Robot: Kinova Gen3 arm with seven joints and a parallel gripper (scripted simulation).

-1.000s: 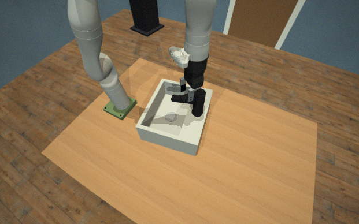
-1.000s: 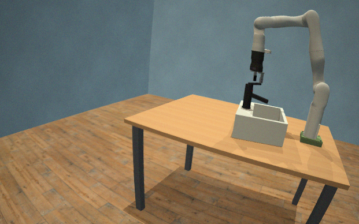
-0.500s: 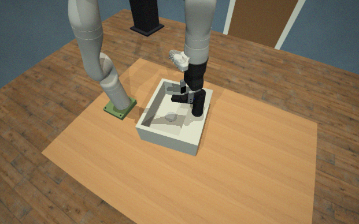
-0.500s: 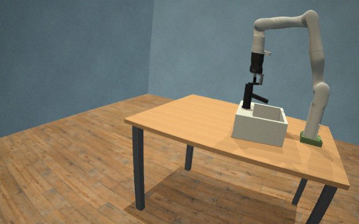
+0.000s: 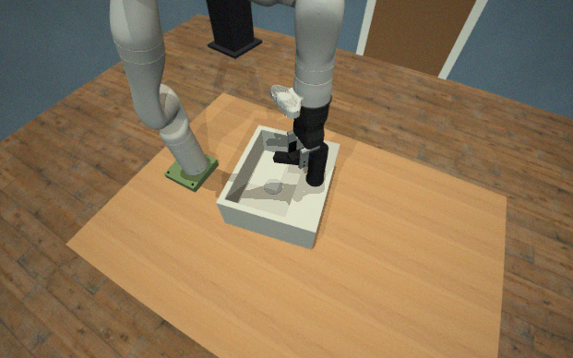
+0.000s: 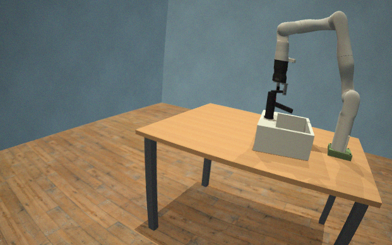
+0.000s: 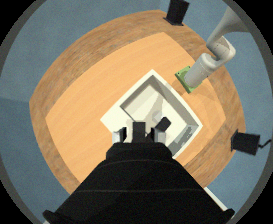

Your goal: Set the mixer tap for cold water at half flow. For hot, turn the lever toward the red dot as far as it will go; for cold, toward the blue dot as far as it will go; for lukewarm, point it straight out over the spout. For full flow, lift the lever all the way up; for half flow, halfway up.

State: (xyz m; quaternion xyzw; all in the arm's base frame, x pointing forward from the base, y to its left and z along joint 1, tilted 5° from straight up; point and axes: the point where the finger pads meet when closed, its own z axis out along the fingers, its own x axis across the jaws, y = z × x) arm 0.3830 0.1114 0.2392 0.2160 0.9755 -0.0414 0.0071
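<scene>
The lever is 10 mm ahead of my hand, 20 mm to the left of it and 10 mm below it. From my hand the other things lie so: black mixer tap 10 mm ahead, 40 mm to the left, 50 mm below; white basin 80 mm behind, 20 mm to the left, 240 mm below.
</scene>
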